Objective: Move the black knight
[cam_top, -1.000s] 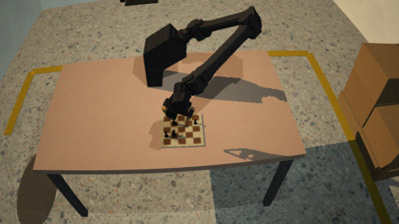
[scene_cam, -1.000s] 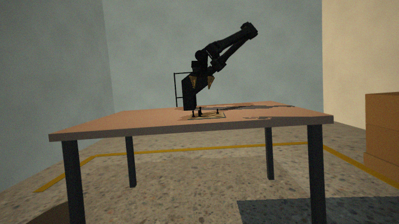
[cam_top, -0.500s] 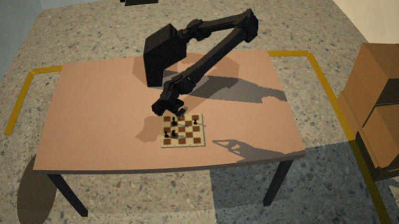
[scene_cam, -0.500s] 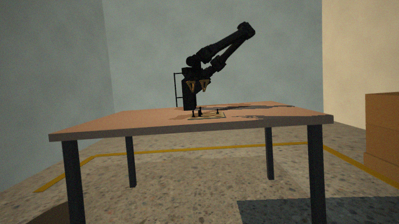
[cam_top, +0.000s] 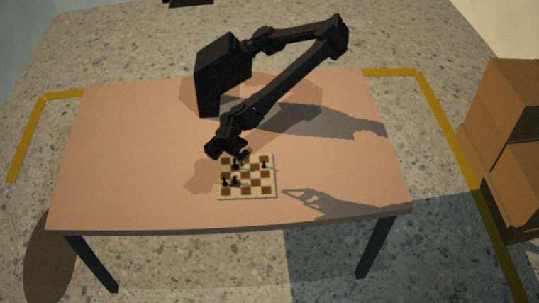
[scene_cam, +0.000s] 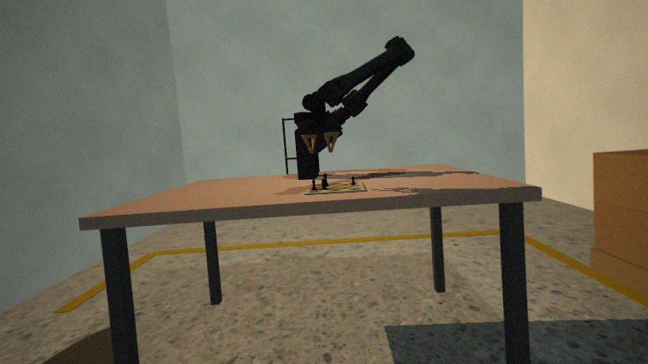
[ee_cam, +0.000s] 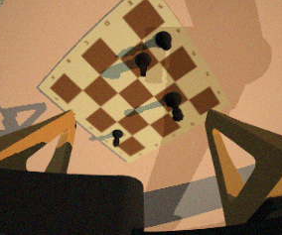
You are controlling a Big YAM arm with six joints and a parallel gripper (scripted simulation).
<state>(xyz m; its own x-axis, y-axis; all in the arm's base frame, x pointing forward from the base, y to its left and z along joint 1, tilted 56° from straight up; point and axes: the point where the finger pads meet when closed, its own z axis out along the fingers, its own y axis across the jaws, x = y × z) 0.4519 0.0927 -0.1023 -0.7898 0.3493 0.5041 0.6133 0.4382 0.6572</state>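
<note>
My gripper is now 13 cm above the black chess piece and 4 cm to the left of it. From my hand the other things lie so: chessboard (15 cm below, 4 cm to the left, 4 cm behind); then pawn (14 cm below, 11 cm to the left, 8 cm behind).
</note>
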